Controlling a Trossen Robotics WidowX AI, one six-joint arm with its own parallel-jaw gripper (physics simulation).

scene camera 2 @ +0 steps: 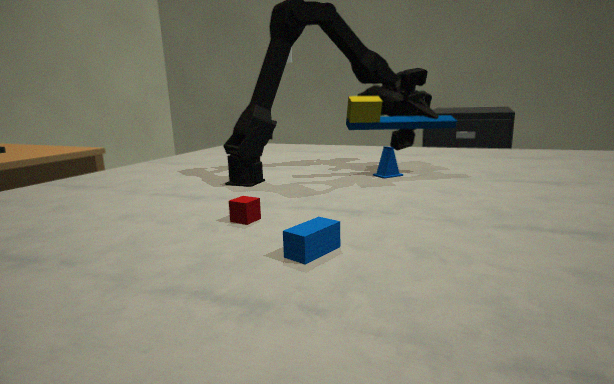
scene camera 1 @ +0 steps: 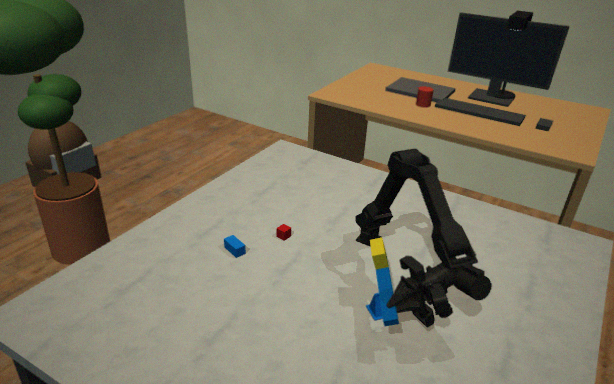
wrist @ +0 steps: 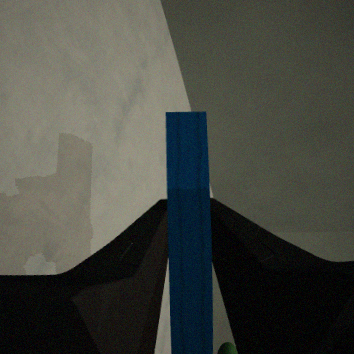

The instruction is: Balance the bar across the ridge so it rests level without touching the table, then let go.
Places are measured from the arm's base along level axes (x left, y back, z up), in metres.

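Pixels of known places: gripper, fingertip midpoint: [scene camera 2: 436, 122] [scene camera 1: 388, 309] [wrist: 186, 206]; arm's base, link origin: [scene camera 2: 245, 182] [scene camera 1: 368, 239].
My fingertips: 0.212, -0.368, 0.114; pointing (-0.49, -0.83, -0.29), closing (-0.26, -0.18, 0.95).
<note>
For each thing: its top centre in the pictures, then the offset to it from my fingertips, as dx, dy, dz. Level surfaces: height alone.
- yellow block, top centre: [scene camera 2: 364, 95] [scene camera 1: 380, 244] -0.090, +0.138, +0.062
- blue ridge, top centre: [scene camera 2: 388, 148] [scene camera 1: 379, 294] -0.056, +0.092, -0.054
- table, surface height: dz -0.114
- red cube, top centre: [scene camera 2: 244, 199] [scene camera 1: 284, 228] -0.443, +0.225, -0.081
- short blue block, top centre: [scene camera 2: 312, 225] [scene camera 1: 234, 241] -0.524, +0.081, -0.081
The long blue bar [scene camera 1: 383, 282] [scene camera 2: 415, 123] [wrist: 189, 225] carries a yellow block [scene camera 1: 378, 253] [scene camera 2: 364, 109] at one end. The bar is held about level in the air, well above the table in scene camera 2. My gripper [scene camera 1: 391, 304] [scene camera 2: 434, 116] [wrist: 186, 206] is shut on the bar, nearer the end away from the yellow block. The blue ridge [scene camera 1: 373, 308] [scene camera 2: 388, 163] stands upright on the table [scene camera 1: 190, 300] [scene camera 2: 150, 310]. In scene camera 2 a gap shows between ridge and bar. In scene camera 1 the bar hides part of the ridge.
A red cube [scene camera 1: 283, 232] [scene camera 2: 244, 210] and a short blue block [scene camera 1: 234, 246] [scene camera 2: 312, 240] lie on the table, away from the ridge. The arm's base [scene camera 2: 245, 170] stands at the table's far side. A desk [scene camera 1: 345, 95] with a monitor [scene camera 1: 507, 50] stands behind.
</note>
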